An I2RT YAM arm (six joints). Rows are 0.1 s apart.
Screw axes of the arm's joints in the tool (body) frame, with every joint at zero. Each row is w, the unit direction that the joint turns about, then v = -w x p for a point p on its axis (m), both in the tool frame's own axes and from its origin. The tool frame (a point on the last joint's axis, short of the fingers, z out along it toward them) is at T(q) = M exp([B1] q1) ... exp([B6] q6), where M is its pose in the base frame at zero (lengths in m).
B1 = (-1, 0, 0, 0, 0.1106, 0)
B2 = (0, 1, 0, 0.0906, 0, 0.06)
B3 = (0, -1, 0, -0.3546, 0, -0.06)
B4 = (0, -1, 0, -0.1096, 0, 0)
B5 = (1, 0, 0, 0, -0.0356, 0)
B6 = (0, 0, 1, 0, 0, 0)
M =
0 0 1 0.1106
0 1 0 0
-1 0 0 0.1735
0 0 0 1
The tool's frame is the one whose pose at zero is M.
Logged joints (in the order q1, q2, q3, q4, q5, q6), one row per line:
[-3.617, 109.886, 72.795, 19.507, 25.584, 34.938]
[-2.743, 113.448, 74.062, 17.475, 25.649, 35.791]
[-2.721, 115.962, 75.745, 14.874, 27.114, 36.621]
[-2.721, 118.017, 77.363, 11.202, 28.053, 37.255]
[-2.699, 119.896, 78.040, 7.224, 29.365, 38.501]
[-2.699, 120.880, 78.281, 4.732, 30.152, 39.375]
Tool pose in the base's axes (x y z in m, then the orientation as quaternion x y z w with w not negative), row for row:
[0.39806, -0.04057, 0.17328, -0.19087, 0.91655, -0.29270, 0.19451]
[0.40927, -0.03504, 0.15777, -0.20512, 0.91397, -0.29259, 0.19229]
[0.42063, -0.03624, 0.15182, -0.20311, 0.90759, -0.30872, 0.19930]
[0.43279, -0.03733, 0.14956, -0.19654, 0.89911, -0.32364, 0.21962]
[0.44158, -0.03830, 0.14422, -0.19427, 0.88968, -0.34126, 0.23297]
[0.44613, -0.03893, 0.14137, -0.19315, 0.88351, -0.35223, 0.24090]
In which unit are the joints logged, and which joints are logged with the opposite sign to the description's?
The joints are logged in degrees. Opposite sign: q4, q6.
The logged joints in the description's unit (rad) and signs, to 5 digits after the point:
[-0.06313, 1.91787, 1.27051, -0.34046, 0.44653, -0.60978]
[-0.04787, 1.98004, 1.29263, -0.30500, 0.44766, -0.62467]
[-0.04749, 2.02392, 1.32200, -0.25960, 0.47323, -0.63916]
[-0.04749, 2.05979, 1.35024, -0.19551, 0.48962, -0.65022]
[-0.04711, 2.09258, 1.36205, -0.12608, 0.51252, -0.67197]
[-0.04711, 2.10975, 1.36626, -0.08259, 0.52625, -0.68722]

